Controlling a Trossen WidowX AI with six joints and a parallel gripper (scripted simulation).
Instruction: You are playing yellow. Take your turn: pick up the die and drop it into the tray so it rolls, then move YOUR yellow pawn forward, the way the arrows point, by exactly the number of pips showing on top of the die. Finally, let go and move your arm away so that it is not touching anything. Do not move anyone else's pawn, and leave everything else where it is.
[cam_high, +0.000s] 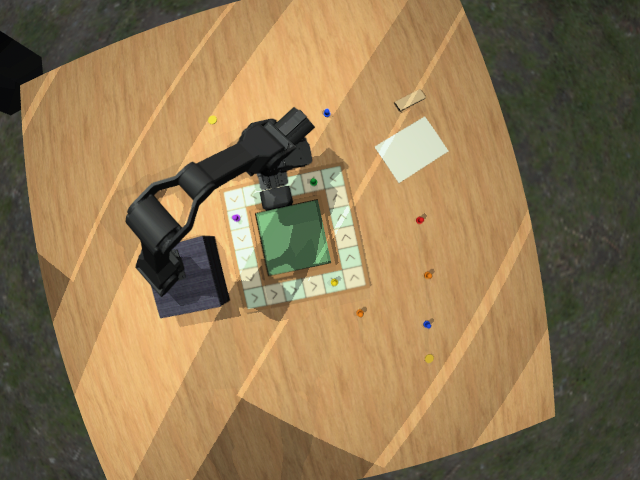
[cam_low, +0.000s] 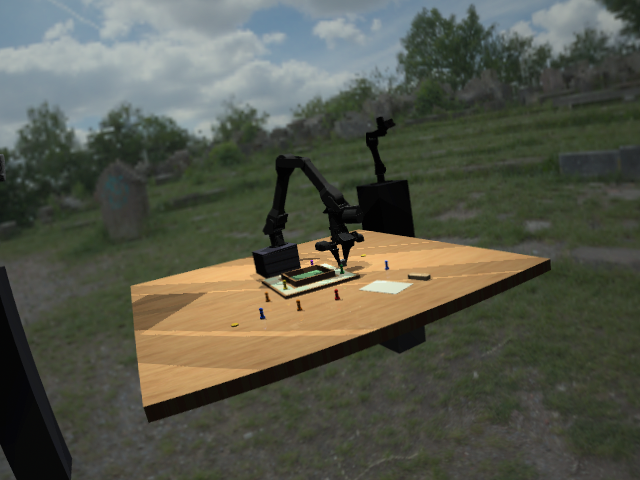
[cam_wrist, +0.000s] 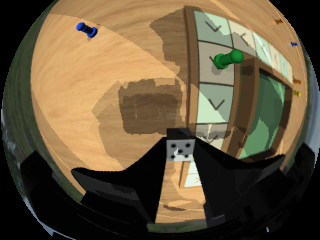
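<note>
The yellow pawn is 6 cm ahead of my gripper tip and 27 cm to the right of it. From my gripper tip the other things lie so: green pawn (8 cm ahead, 5 cm to the right); then white die (right at my gripper tip); then purple pawn (11 cm behind, 8 cm to the right).
</note>
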